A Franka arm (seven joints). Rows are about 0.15 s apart.
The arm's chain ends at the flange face. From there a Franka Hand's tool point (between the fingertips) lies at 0.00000 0.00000 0.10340 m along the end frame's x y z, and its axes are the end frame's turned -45 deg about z.
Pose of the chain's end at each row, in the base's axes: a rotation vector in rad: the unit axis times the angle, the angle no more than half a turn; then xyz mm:
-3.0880, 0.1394, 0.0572, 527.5, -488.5, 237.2
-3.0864, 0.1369, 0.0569, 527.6, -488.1, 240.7
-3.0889, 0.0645, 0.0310, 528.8, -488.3, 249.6
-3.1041, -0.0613, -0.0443, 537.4, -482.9, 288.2
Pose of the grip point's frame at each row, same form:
-2.8970, -1.0496, 0.0232, 523.9, -483.2, 134.0
-2.8947, -1.0513, 0.0220, 524.0, -482.6, 137.5
-2.8751, -1.1212, -0.0020, 526.8, -482.9, 146.4
-2.8566, -1.2499, -0.0629, 540.3, -479.1, 184.9

